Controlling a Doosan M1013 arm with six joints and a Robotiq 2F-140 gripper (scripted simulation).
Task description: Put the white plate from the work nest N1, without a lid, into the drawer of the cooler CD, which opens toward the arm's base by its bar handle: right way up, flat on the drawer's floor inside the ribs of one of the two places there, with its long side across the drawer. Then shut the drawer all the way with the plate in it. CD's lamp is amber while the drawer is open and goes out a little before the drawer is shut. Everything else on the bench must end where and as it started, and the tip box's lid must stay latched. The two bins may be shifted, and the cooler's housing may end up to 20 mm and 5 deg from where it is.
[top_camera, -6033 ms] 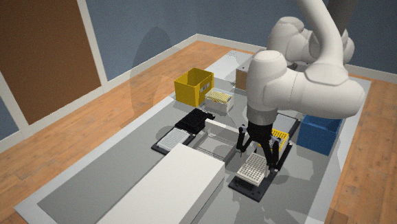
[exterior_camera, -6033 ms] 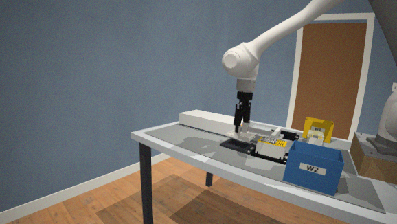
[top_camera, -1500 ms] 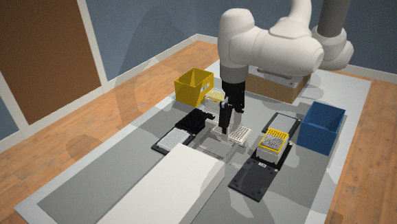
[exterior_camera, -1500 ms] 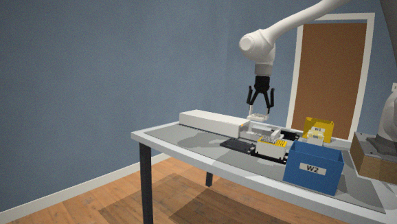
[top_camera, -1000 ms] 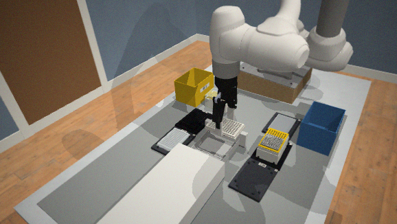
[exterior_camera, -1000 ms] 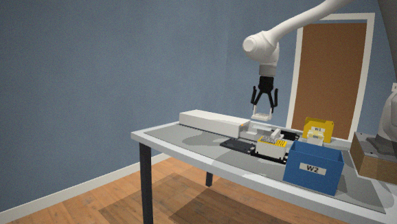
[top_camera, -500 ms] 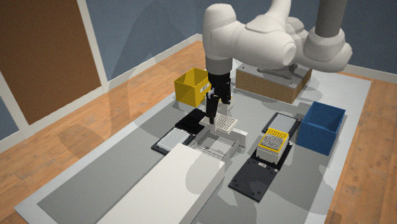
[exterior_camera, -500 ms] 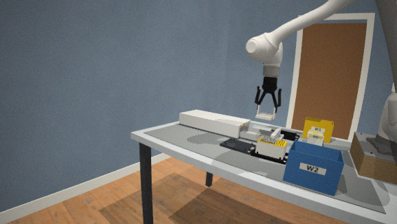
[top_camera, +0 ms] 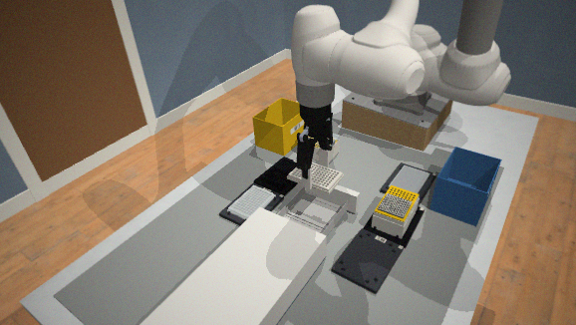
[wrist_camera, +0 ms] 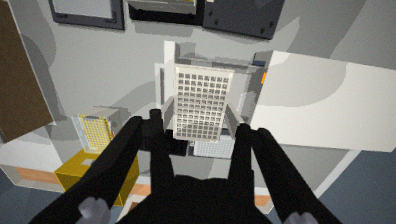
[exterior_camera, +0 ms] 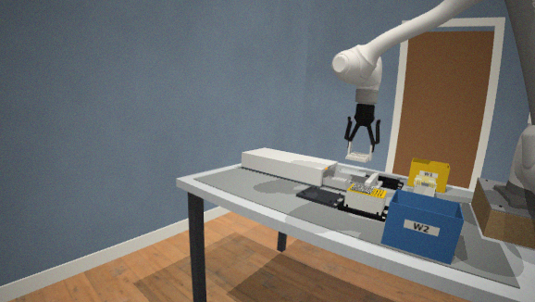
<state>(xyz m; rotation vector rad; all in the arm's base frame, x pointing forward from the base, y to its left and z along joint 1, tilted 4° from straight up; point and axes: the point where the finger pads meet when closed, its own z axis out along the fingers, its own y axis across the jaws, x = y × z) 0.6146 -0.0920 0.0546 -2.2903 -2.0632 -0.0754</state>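
My hand is 14 cm above the drawer and 3 cm short of it. Also, from my hand: white plate 2 cm below; then yellow-topped tip box 21 cm to the left, 11 cm below, 8 cm behind; then black plate 17 cm to the right, 15 cm below, 12 cm behind.
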